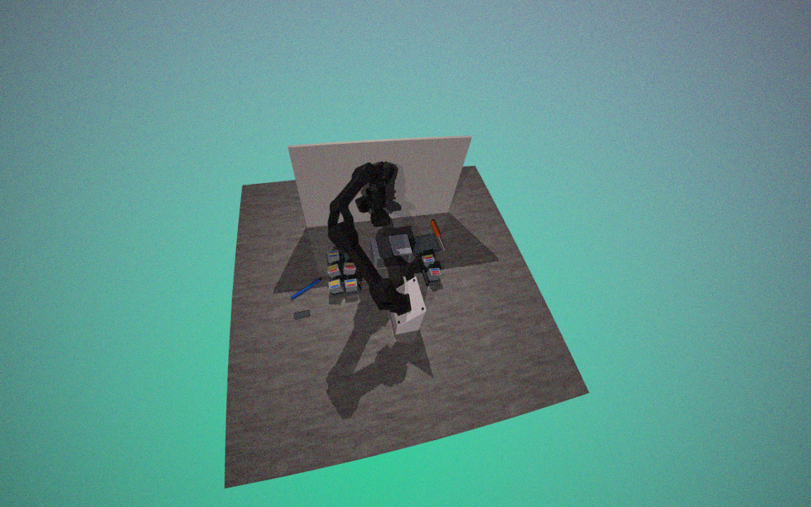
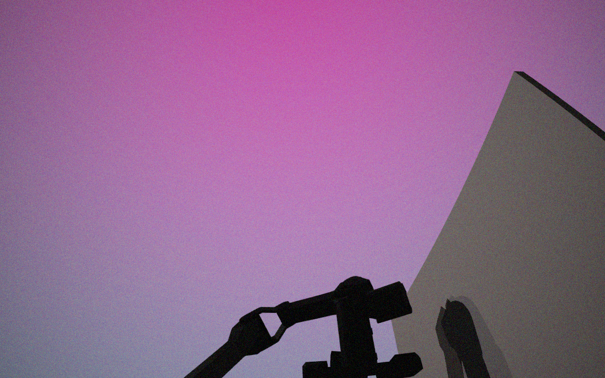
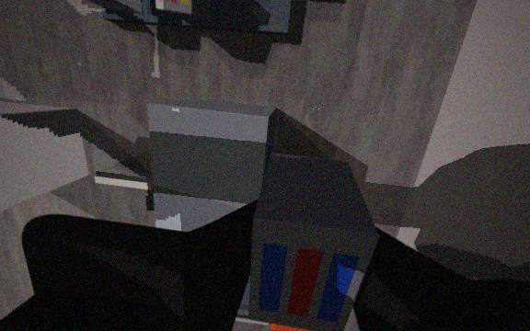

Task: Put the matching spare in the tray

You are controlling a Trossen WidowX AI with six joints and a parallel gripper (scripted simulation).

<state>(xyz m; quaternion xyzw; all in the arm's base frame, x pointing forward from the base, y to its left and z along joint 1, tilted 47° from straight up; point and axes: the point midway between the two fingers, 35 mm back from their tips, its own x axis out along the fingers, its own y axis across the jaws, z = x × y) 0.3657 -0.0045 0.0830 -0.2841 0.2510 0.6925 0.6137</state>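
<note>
My gripper tip is now 22 cm to the left of the dark tray, 18 cm above it and 2 cm past it. Also, from my gripper tip: mounted unit: 13 cm below, 7 cm behind, 4 cm to the right; then blue pen: 31 cm to the left, 19 cm behind, 18 cm below; then beige wall panel: 16 cm ahead, 4 cm to the right, 4 cm above.
</note>
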